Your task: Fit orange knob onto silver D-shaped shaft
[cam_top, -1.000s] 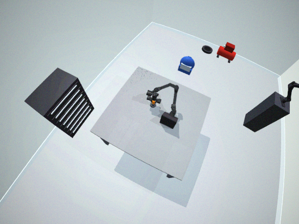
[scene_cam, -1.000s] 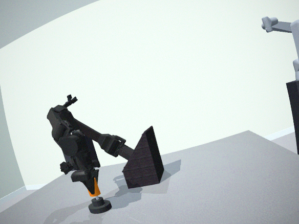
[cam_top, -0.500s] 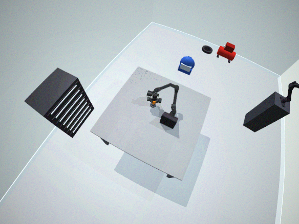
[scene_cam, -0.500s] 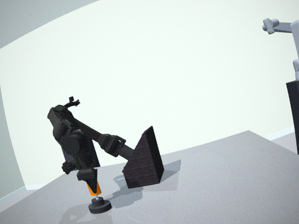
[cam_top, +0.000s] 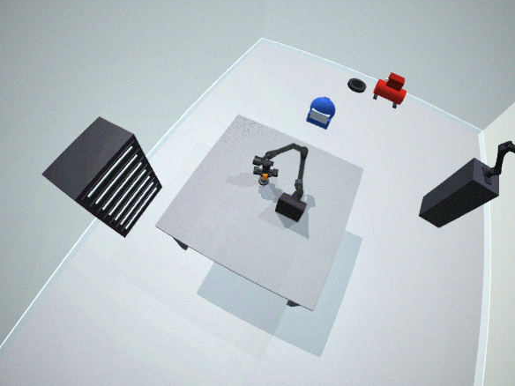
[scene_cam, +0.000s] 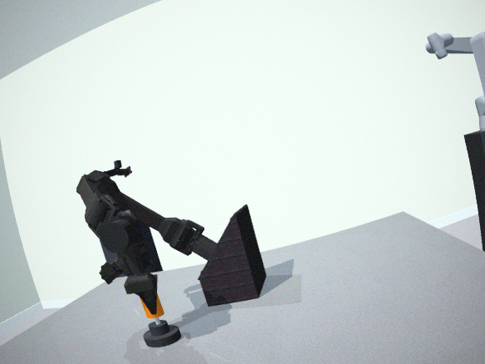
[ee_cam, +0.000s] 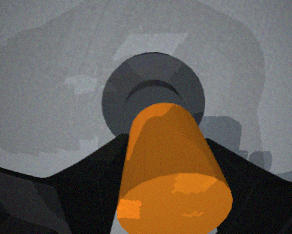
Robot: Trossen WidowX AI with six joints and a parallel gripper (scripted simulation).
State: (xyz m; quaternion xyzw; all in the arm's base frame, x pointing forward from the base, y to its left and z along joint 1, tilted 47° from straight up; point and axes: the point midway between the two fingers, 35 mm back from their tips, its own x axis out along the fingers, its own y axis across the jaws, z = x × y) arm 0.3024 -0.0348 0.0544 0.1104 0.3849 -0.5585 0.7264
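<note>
The dark round pedestal lies 10 mm ahead of my gripper tip and 40 mm below it. The rest, counted from my gripper tip: orange knob 30 mm above.
</note>
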